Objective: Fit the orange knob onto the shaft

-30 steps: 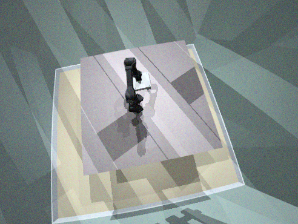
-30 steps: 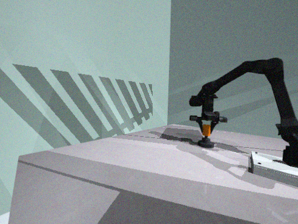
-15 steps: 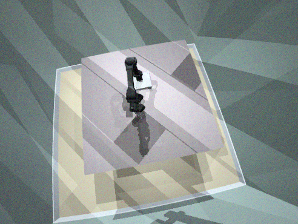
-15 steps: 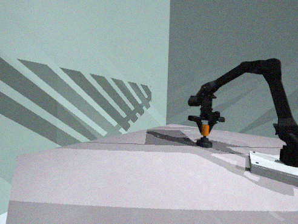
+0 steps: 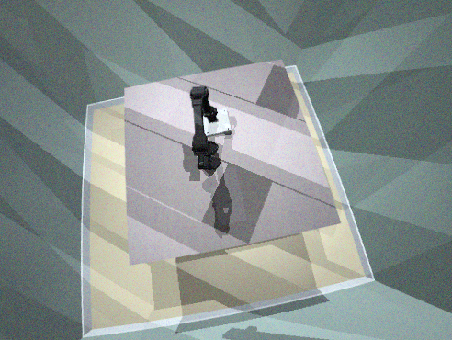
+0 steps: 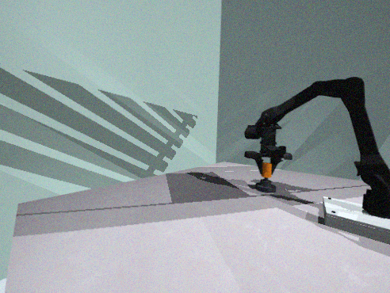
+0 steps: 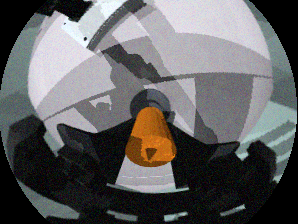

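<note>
The orange knob lies 2 cm above my gripper tip. From my gripper tip the other things lie so: dark round pedestal (4 cm below).
</note>
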